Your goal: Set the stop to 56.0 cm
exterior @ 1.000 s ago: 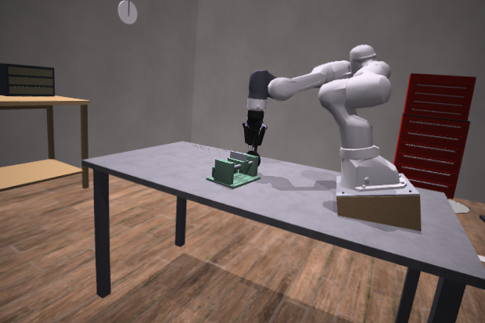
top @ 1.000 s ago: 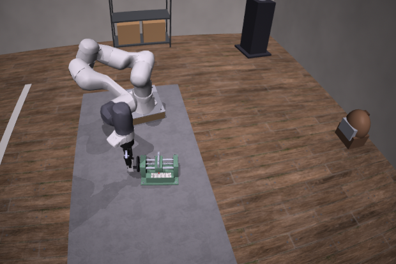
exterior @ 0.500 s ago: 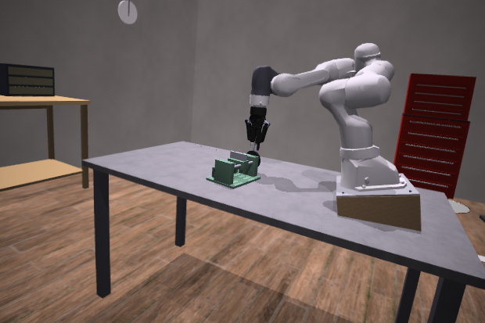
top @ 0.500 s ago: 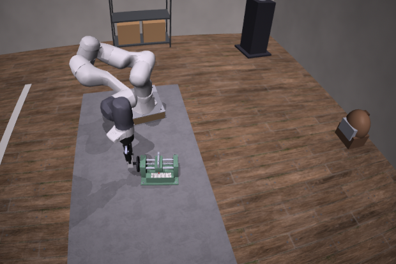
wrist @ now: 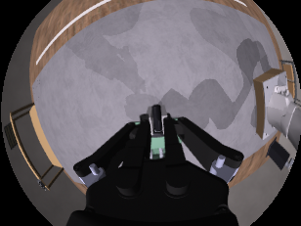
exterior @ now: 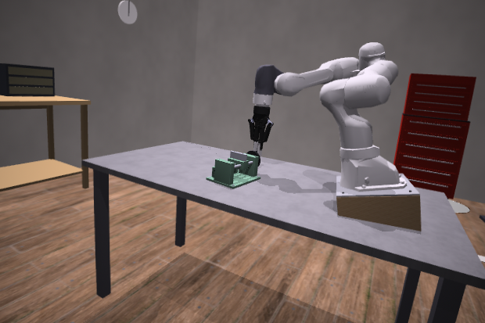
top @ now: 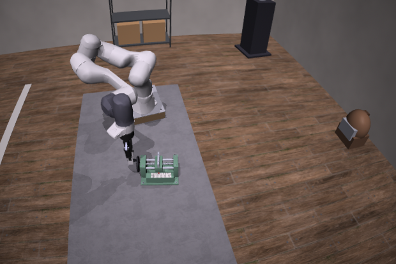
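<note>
The stop carriage lies 14 cm to the left of my hand, 6 cm ahead of it and 3 cm below it. From my hand the other things lie so: black handwheel (2 cm to the left, 2 cm below, 1 cm ahead).
</note>
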